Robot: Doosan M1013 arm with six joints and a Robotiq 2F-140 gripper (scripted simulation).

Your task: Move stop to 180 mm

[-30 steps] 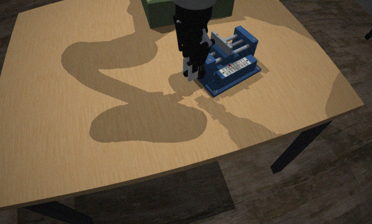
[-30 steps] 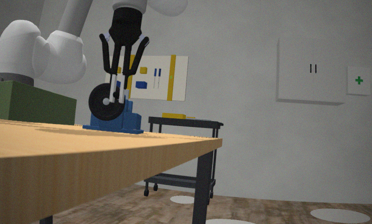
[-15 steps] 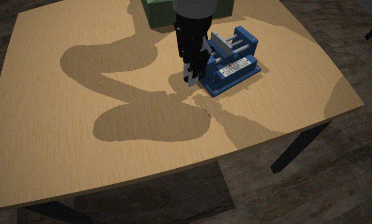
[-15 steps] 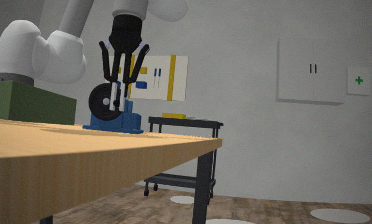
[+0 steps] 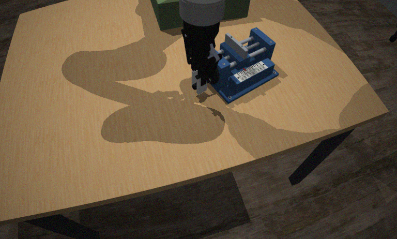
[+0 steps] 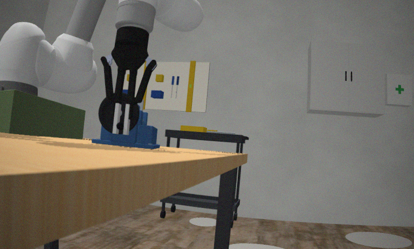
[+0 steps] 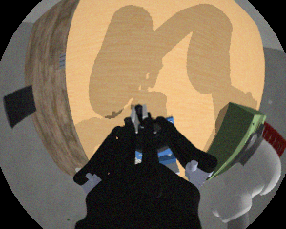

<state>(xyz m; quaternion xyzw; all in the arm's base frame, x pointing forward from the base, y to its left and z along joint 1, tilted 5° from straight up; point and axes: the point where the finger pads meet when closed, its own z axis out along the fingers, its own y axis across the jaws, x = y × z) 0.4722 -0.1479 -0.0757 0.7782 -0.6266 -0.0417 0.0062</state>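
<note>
Right now the handwheel is 10 mm behind my hand, 20 mm to the left of it and 10 mm below it. Round my hand: stop plate (30 mm behind, 120 mm to the left, 30 mm above).
</note>
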